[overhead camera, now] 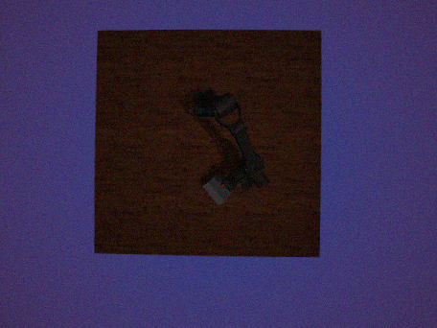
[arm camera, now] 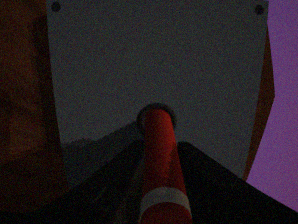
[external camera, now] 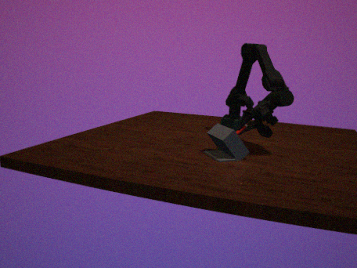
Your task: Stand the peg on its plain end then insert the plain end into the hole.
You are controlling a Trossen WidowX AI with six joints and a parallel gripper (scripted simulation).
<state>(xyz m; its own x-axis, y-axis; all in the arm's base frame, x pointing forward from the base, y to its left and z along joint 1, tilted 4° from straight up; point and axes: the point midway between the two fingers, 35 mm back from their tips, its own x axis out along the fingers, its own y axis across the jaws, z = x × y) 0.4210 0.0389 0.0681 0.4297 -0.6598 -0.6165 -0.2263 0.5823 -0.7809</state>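
Now: the grey sloped panel 4 cm to the right of my gripper tip, 4 cm below it and 2 cm ahead of it. The rest, counted from my gripper tip: red peg (1 cm to the left, 1 cm behind, 1 cm above); thin flat base plate (9 cm below, 6 cm to the right, 3 cm ahead).
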